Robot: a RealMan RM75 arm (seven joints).
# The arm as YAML. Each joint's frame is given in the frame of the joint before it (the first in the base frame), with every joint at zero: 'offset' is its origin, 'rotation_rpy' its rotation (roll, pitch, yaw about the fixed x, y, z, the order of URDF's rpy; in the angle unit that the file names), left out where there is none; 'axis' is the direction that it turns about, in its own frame. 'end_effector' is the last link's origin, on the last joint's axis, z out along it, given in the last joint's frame.
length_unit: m
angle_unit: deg
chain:
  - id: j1
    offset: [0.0, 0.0, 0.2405]
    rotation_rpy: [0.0, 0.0, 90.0]
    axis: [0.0, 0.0, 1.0]
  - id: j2
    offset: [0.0, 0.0, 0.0]
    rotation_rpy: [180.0, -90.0, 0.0]
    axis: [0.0, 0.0, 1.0]
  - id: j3
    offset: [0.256, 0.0, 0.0]
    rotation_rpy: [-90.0, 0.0, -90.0]
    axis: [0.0, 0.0, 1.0]
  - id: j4
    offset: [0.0, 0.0, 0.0]
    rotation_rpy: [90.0, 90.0, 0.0]
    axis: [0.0, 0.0, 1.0]
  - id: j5
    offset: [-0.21, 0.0, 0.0]
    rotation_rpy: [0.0, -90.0, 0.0]
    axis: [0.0, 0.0, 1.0]
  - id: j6
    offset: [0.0, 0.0, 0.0]
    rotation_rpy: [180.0, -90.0, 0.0]
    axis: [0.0, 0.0, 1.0]
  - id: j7
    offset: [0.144, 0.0, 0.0]
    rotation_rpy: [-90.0, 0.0, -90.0]
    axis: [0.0, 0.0, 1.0]
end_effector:
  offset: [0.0, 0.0, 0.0]
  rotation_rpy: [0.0, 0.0, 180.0]
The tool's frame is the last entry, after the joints.
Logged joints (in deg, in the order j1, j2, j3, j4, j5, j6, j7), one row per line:
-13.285 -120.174 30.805 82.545 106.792 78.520 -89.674
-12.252 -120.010 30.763 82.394 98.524 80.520 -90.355
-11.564 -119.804 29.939 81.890 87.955 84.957 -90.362
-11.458 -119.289 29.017 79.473 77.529 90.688 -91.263
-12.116 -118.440 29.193 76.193 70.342 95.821 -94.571
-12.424 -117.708 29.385 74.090 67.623 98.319 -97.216
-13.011 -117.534 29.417 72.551 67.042 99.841 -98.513
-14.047 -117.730 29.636 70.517 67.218 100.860 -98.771
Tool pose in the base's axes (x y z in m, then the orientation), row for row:
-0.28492 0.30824 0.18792 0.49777 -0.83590 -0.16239 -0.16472
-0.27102 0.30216 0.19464 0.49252 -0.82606 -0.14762 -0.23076
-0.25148 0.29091 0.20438 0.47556 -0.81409 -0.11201 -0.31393
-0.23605 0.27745 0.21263 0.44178 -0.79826 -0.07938 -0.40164
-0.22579 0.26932 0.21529 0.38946 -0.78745 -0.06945 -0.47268
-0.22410 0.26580 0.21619 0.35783 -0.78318 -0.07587 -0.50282
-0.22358 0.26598 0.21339 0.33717 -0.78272 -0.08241 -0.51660
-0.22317 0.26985 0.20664 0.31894 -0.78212 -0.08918 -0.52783
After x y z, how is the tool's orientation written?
As a quaternion, w x y z.
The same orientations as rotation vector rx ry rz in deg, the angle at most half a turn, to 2 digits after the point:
-115.94 -22.52 -22.85
-114.84 -20.52 -32.08
-114.02 -15.69 -43.97
-113.51 -11.29 -57.11
-114.70 -10.12 -68.85
-115.80 -11.22 -74.35
-116.89 -12.31 -77.15
-117.84 -13.44 -79.53

